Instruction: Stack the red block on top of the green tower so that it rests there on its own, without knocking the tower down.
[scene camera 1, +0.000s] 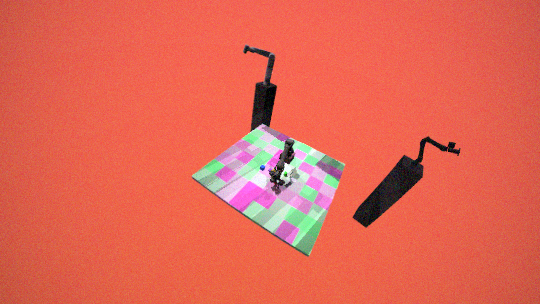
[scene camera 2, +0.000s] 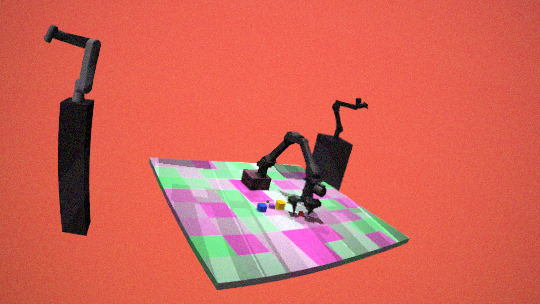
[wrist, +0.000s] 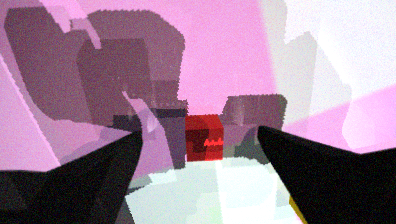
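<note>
Red block (wrist: 204, 134) visible. My gripper (wrist: 201, 134) open, holding nothing.
</note>
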